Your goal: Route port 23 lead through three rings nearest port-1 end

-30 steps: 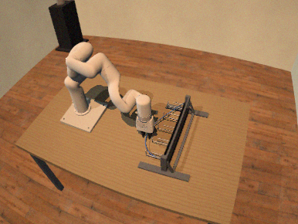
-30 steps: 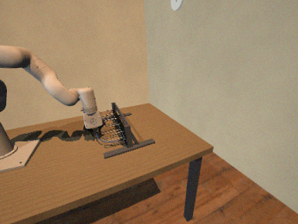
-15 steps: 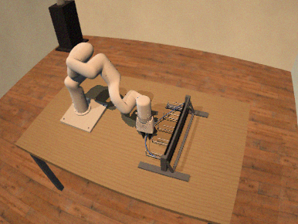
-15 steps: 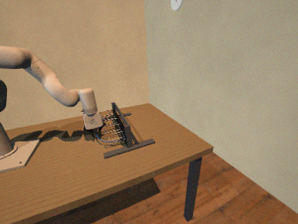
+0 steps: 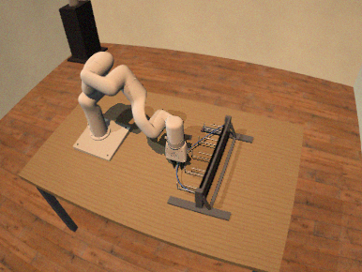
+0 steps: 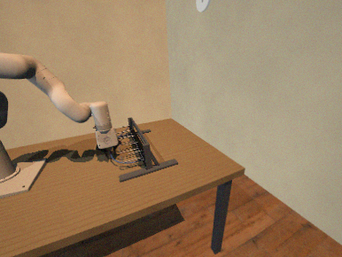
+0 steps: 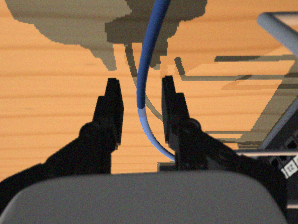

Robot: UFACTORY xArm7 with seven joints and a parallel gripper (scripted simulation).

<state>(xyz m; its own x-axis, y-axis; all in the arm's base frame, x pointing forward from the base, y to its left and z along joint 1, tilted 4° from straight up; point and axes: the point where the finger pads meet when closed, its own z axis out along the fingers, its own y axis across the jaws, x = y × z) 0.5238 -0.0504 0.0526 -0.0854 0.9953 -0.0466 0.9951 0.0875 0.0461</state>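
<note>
Right now the dark rack is 16 cm ahead of my hand, 7 cm to the left of it and 2 cm above it.
</note>
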